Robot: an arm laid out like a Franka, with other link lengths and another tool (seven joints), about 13 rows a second.
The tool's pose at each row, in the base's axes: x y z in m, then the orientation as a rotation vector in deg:
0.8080 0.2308 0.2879 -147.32 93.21 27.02
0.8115 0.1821 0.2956 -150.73 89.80 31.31
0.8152 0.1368 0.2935 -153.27 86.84 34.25
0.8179 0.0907 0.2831 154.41 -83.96 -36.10
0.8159 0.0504 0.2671 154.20 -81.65 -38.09
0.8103 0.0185 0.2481 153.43 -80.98 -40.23
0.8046 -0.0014 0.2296 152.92 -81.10 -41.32
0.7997 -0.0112 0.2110 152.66 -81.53 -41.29
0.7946 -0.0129 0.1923 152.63 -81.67 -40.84
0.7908 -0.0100 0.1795 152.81 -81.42 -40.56
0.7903 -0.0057 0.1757 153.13 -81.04 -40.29
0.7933 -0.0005 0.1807 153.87 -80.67 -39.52
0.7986 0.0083 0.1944 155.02 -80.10 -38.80
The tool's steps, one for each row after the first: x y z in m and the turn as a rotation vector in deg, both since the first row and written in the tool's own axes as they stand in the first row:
0.0416 0.0192 -0.0185 -3.34 -1.10 -2.63
0.0832 0.0356 -0.0270 -5.68 -1.82 -4.80
0.1275 0.0523 -0.0276 -7.54 -2.17 -6.52
0.1664 0.0701 -0.0206 -9.18 -2.87 -7.56
0.1975 0.0871 -0.0081 -10.40 -3.86 -7.56
0.2180 0.0989 0.0065 -10.87 -4.43 -7.28
0.2299 0.1055 0.0232 -10.84 -4.41 -6.96
0.2348 0.1088 0.0418 -10.73 -4.14 -6.88
0.2345 0.1095 0.0554 -10.68 -3.96 -7.07
0.2316 0.1076 0.0601 -10.60 -3.81 -7.40
0.2268 0.1032 0.0557 -10.12 -3.48 -7.90
0.2173 0.0961 0.0434 -9.45 -3.29 -8.67

